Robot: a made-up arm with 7 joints. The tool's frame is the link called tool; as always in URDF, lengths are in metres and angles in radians. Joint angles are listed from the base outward. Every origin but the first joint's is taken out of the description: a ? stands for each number. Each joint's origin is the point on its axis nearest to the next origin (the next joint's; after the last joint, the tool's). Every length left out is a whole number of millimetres.
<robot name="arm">
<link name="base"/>
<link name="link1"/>
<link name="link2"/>
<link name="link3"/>
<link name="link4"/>
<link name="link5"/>
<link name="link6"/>
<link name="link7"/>
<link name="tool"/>
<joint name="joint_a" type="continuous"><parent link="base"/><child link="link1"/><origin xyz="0 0.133 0"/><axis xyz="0 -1 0"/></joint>
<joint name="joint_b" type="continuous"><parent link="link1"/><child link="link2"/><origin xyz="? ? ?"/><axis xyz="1 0 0"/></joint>
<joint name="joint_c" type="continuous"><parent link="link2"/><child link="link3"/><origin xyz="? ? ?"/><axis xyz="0 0 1"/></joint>
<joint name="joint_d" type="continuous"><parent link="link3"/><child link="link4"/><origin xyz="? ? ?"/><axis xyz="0 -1 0"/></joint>
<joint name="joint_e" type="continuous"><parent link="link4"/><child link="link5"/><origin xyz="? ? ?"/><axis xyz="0 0 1"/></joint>
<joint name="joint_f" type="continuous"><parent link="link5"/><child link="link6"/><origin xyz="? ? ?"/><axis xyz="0 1 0"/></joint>
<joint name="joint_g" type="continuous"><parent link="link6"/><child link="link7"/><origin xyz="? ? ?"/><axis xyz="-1 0 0"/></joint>
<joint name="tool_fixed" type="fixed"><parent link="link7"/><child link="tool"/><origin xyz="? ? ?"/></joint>
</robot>
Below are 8 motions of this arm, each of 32 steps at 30 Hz.
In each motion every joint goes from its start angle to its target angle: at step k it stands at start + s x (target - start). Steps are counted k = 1, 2, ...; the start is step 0. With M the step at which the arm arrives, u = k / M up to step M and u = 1 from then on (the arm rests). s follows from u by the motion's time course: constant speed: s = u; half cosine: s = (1 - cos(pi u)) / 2; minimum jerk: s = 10 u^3 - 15 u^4 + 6 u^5.
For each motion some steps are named. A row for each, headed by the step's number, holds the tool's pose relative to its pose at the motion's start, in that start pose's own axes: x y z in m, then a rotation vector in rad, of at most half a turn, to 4 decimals.
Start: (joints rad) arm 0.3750 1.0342 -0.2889 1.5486 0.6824 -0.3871 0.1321
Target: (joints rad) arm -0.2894 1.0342 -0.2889 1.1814 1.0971 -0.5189 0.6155
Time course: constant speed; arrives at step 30
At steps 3, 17, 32:
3: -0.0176 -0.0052 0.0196 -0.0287 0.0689 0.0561
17: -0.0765 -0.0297 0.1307 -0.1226 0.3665 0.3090
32: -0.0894 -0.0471 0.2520 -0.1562 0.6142 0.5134

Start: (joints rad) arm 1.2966 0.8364 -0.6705 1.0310 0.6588 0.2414 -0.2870
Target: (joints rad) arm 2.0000 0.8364 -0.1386 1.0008 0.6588 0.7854 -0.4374
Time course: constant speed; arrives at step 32
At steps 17, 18, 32:
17: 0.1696 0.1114 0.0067 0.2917 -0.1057 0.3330
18: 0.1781 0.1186 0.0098 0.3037 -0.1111 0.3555
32: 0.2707 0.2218 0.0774 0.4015 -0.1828 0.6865

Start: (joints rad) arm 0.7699 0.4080 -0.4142 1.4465 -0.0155 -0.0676 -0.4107
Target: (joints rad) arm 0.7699 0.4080 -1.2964 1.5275 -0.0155 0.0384 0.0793
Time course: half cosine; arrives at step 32
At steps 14, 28, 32:
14: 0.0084 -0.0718 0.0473 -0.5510 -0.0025 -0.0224
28: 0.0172 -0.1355 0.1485 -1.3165 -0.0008 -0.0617
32: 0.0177 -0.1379 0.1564 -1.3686 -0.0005 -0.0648

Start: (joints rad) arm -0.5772 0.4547 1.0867 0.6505 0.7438 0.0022 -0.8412
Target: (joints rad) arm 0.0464 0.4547 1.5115 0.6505 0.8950 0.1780 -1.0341
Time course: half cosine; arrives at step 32
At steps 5, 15, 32:
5: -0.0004 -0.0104 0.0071 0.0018 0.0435 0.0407
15: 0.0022 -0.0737 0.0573 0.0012 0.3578 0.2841
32: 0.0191 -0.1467 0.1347 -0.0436 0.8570 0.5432

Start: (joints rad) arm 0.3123 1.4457 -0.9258 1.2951 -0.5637 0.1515 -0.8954
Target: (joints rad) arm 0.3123 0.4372 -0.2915 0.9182 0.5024 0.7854 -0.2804
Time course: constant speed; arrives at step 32
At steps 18, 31, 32:
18: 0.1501 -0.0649 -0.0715 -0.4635 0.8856 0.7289
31: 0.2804 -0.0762 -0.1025 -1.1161 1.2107 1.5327
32: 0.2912 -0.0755 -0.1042 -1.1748 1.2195 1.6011

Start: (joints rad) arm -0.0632 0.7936 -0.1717 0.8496 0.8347 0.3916 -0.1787
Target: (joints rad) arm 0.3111 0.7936 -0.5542 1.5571 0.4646 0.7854 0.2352
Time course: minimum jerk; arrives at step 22
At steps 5, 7, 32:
5: 0.0165 -0.0170 0.0051 -0.0735 -0.0275 -0.0560
7: 0.0373 -0.0389 0.0140 -0.1652 -0.0636 -0.1322
32: 0.1406 -0.1729 0.1436 -0.6561 -0.3299 -0.7582

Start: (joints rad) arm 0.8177 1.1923 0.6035 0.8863 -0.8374 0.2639 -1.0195
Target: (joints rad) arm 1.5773 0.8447 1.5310 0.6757 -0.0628 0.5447 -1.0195
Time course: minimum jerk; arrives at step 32
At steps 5, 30, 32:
5: -0.0026 -0.0003 -0.0012 -0.0018 0.0738 0.0062
30: 0.0172 -0.0317 0.0774 -0.3426 2.3724 0.5685
32: 0.0177 -0.0317 0.0777 -0.3441 2.3773 0.5707

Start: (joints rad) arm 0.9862 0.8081 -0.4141 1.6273 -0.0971 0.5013 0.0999
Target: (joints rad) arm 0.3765 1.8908 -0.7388 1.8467 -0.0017 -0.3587 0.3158
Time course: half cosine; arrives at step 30
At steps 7, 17, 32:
7: -0.0301 0.0073 0.0240 -0.0951 -0.0299 -0.1310
17: -0.0967 0.0568 0.1159 -0.6238 -0.1241 -0.5269
32: -0.0974 0.1159 0.1739 -1.2048 -0.1650 -0.6955

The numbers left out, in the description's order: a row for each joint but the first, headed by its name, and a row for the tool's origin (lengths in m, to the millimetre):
joint_b: 0 0 0
joint_c: 0 0 -0.335
joint_d: 0 0 0
joint_e: 0 0 -0.245
joint_f: 0 0 0
joint_g: 0 0 0
tool: 0 0 0

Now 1 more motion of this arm.
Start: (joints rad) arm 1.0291 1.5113 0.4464 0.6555 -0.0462 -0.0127 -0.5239
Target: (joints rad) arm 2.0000 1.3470 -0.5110 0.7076 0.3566 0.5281 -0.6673
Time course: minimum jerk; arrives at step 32
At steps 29, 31, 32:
29: 0.0889 -0.0660 0.0174 -0.1161 0.5428 0.1692
31: 0.0900 -0.0661 0.0172 -0.1174 0.5453 0.1700
32: 0.0900 -0.0661 0.0172 -0.1175 0.5454 0.1700

